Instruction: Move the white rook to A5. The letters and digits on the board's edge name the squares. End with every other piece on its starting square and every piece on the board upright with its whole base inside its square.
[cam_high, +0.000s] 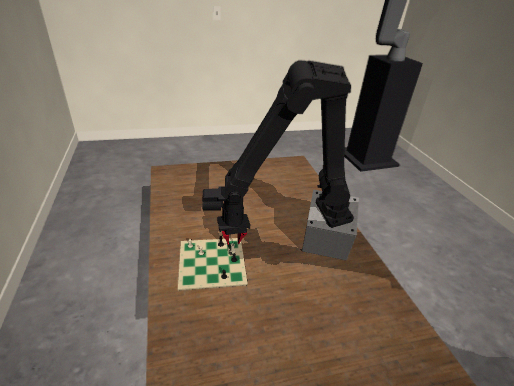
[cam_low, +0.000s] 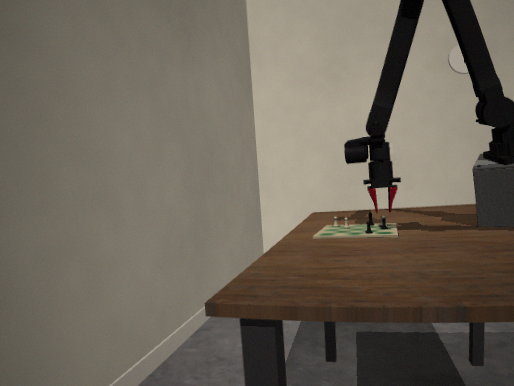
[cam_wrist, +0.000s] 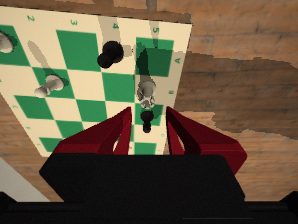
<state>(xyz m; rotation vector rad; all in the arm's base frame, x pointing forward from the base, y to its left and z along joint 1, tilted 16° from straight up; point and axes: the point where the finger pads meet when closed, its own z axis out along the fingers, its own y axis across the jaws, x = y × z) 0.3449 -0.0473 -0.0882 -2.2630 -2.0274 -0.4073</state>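
Now: the white rook 3 cm below my hand. From my hand the other things lie so: chessboard (8 cm ahead, 2 cm to the left, 5 cm below).
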